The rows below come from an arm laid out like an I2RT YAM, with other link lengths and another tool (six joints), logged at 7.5 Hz.
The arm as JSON. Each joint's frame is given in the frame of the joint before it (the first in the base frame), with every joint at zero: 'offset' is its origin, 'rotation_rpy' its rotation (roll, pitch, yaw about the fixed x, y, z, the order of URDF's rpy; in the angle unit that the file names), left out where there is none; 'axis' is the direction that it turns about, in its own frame. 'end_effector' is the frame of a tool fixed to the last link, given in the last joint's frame.
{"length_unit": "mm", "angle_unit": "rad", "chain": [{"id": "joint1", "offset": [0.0, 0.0, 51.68], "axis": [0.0, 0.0, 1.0]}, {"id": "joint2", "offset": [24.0, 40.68, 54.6], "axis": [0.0, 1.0, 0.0]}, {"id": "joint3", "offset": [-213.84, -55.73, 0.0], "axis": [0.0, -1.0, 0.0]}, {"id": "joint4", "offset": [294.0, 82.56, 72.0], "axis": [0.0, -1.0, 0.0]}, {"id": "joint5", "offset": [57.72, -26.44, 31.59], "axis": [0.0, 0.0, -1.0]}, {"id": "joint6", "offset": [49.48, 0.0, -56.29], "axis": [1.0, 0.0, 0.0]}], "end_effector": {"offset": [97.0, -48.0, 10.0], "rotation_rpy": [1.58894, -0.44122, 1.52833]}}
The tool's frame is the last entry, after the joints.
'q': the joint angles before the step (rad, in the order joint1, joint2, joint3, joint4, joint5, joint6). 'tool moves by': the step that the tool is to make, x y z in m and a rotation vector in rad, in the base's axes. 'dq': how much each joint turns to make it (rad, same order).
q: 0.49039, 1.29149, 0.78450, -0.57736, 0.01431, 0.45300
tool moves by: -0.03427, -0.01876, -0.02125, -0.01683, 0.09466, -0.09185
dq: 0.00000, -0.06295, -0.10069, -0.05571, 0.01220, 0.09575
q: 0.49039, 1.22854, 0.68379, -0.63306, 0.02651, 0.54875
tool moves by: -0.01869, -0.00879, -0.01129, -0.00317, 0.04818, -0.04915
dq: -0.00001, -0.03550, -0.05684, -0.02405, -0.00076, 0.05303
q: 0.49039, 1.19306, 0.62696, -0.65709, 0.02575, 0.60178
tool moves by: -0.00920, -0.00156, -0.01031, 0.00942, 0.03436, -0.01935
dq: -0.00001, 0.00271, -0.02785, 0.00422, -0.01679, 0.02631
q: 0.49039, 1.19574, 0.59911, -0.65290, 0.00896, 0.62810
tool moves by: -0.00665, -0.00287, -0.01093, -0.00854, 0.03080, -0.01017
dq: -0.00074, 0.02173, -0.01983, 0.01029, -0.00380, 0.01108
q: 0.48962, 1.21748, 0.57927, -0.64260, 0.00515, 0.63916
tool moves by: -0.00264, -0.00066, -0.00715, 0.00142, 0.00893, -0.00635
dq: -0.00001, 0.01254, -0.01528, 0.02058, -0.00344, 0.00762
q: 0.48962, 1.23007, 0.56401, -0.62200, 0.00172, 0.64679
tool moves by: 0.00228, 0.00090, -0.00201, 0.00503, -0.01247, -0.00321
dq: 0.00000, 0.00492, -0.00459, 0.02287, 0.00228, 0.00267
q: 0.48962, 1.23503, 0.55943, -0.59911, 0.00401, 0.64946
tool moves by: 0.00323, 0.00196, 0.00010, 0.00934, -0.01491, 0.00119
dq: 0.00001, 0.00079, 0.00003, 0.01832, -0.00153, -0.00075
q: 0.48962, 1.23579, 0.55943, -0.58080, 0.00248, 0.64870
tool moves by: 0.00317, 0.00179, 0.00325, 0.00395, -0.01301, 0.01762
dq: 0.00002, -0.00727, 0.00496, 0.00112, -0.00304, -0.01753
